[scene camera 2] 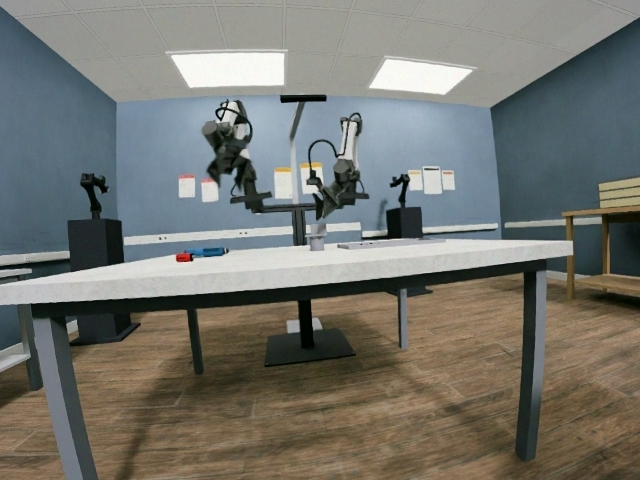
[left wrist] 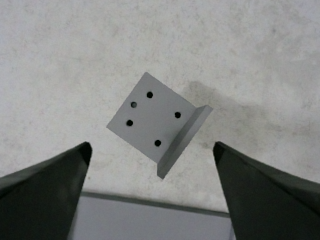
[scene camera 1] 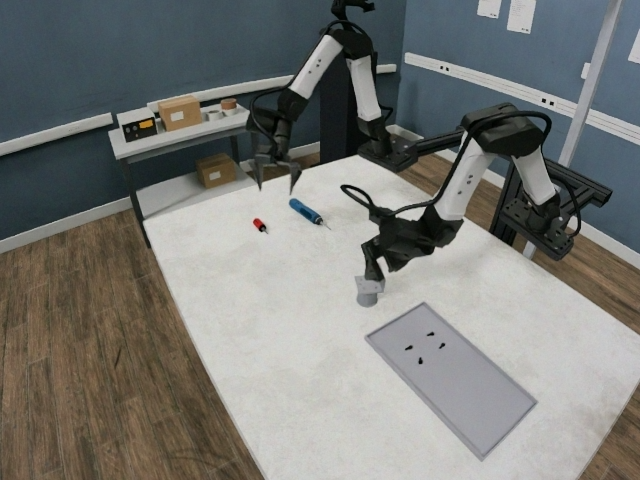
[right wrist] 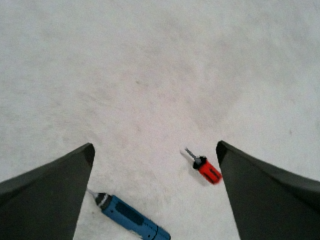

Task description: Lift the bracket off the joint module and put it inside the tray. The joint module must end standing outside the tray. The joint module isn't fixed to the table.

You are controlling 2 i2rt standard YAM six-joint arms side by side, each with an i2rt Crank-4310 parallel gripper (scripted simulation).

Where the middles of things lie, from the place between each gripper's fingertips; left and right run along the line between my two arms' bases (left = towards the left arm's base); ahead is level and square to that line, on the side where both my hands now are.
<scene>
Now: left hand [scene camera 1: 376,270] 20 mm to the left of the grey bracket [left wrist: 153,118] and 60 mm above it. From my left hand the other things lie so: grey tray [scene camera 1: 482,402]: 30 mm ahead, 300 mm to the left, 130 mm below.
The grey bracket is 320 mm to the left of my right hand [scene camera 2: 233,189], 180 mm below it and 70 mm behind it. The rest, counted from my right hand: grey tray 630 mm to the left, 240 mm below, 40 mm behind.
</scene>
